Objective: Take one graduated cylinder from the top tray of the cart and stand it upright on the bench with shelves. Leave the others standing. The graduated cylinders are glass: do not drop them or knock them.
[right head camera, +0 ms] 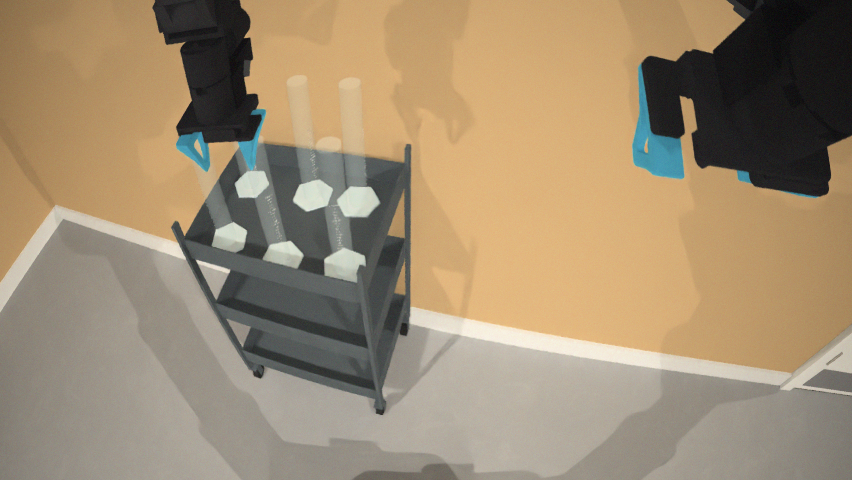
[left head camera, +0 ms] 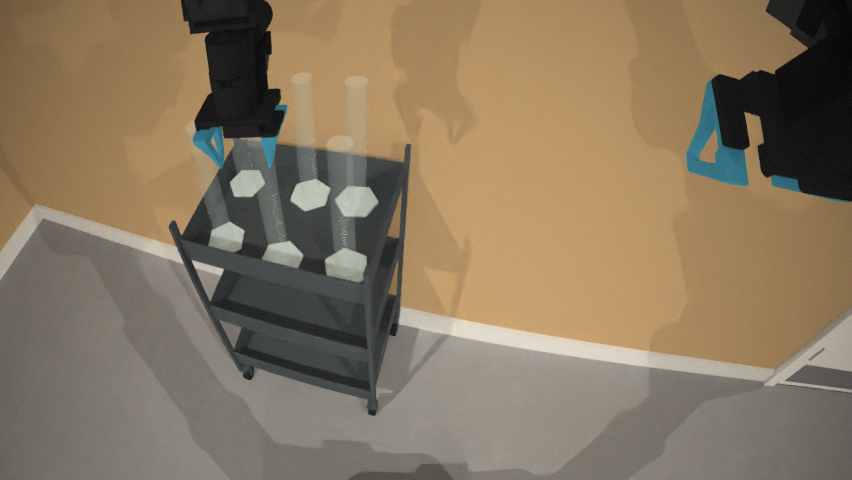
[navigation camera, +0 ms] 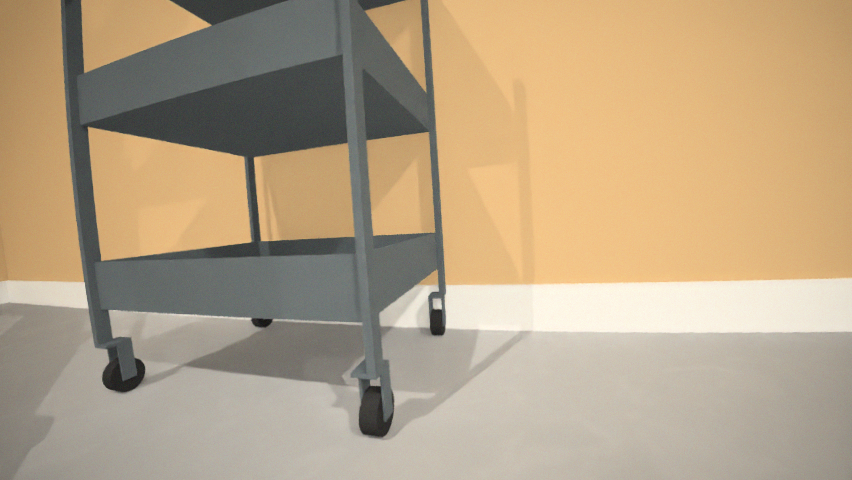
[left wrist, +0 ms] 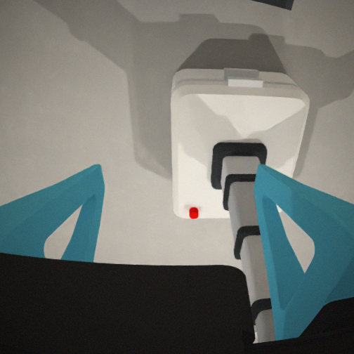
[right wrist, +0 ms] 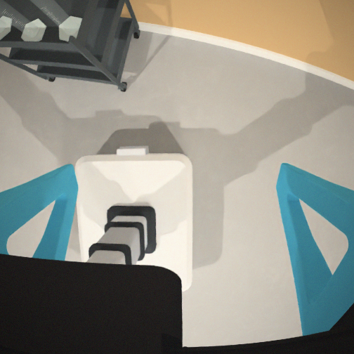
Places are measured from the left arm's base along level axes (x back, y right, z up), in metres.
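Where they show: left gripper, between the fingertips: [right head camera: 229, 167] [left head camera: 246, 165]; right gripper, between the fingertips: [right head camera: 690, 163] [left head camera: 733, 170].
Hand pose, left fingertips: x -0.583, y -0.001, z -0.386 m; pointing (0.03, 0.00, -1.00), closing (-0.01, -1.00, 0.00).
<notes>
Things, the pixels of their top centre, and the offset from my left fingertips. "*": a spot on its surface instead.
- left cylinder, a spot on its surface: [left head camera: 226, 237] [right head camera: 228, 237] * dx -0.197, dy -0.164, dz -0.402 m
- white skirting board, a spot on its surface: [navigation camera: 685, 304] * dx -0.310, dy +0.655, dz -1.046 m
- white furniture piece, a spot on its surface: [right head camera: 834, 351] * dx -0.037, dy +1.738, dz -0.761 m
Several clear graduated cylinders with pale hexagonal bases stand upright in two rows in the top tray of a dark grey cart [left head camera: 271, 269] [right head camera: 271, 269] [right wrist: 102, 75] [navigation camera: 226, 289]. The front row has a left cylinder [left head camera: 226, 237] [right head camera: 229, 237], a middle one [left head camera: 282, 254] [right head camera: 283, 254] and a right one [left head camera: 345, 264] [right head camera: 344, 264]. The back row has a left one [left head camera: 246, 183] [right head camera: 251, 184], partly hidden behind my left gripper. My left gripper [left head camera: 246, 166] [right head camera: 230, 169] [left wrist: 179, 175] is open and empty, above the tray's back left part. My right gripper [right wrist: 176, 174] is open and empty, far right of the cart. The bench does not show.
An orange wall [left head camera: 554, 208] [right head camera: 554, 208] with a white skirting board [left head camera: 536, 345] [navigation camera: 685, 304] stands behind the cart. A white furniture piece [left head camera: 834, 345] [right head camera: 834, 351] is at the far right. The robot's white base [left wrist: 200, 125] [right wrist: 170, 200] and column show in the wrist views.
</notes>
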